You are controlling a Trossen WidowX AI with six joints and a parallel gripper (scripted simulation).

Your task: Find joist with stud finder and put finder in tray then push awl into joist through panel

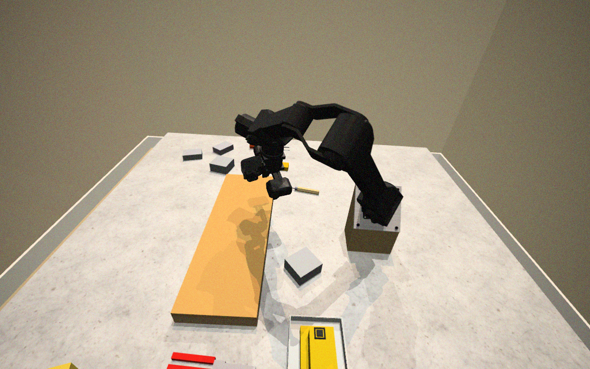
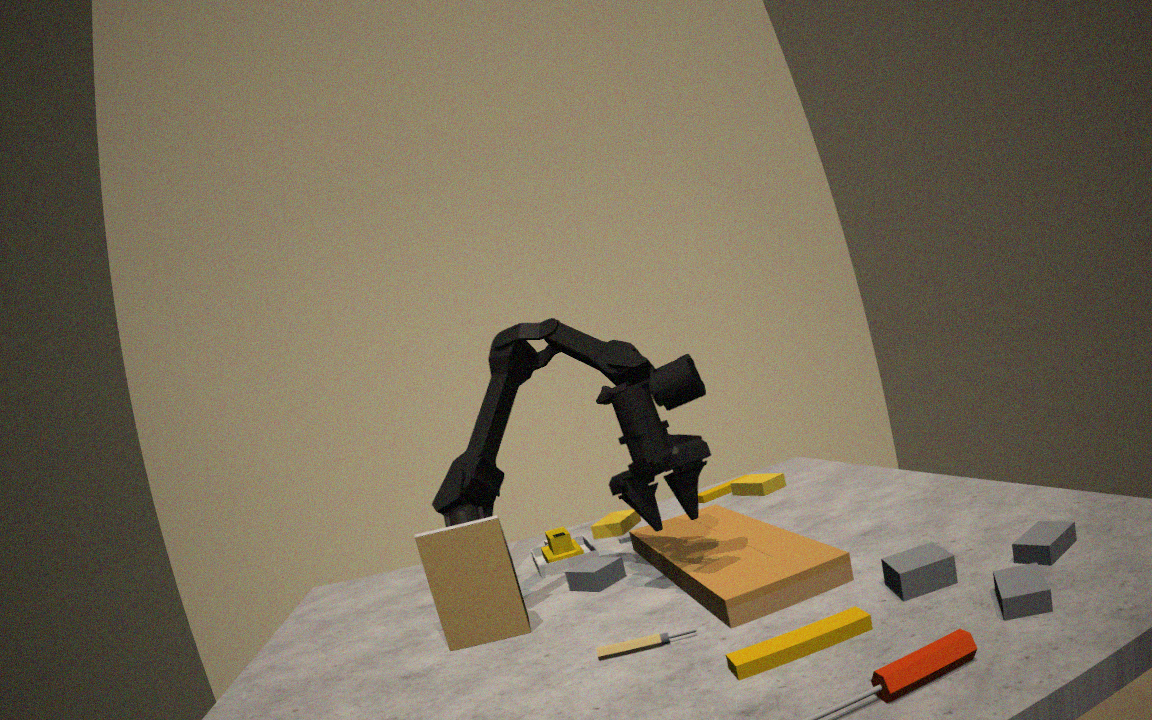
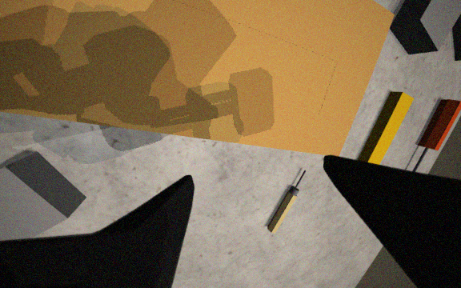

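Now: gripper tip 130 mm to the left of the wooden-handled awl, 100 mm past it and 100 mm above it. Round my gripper tip: square light (400 mm to the left, 120 mm behind, 50 mm below); then white tray (430 mm to the left, 120 mm behind, 100 mm below); then stud finder (410 mm to the left, 120 mm behind, 60 mm below).
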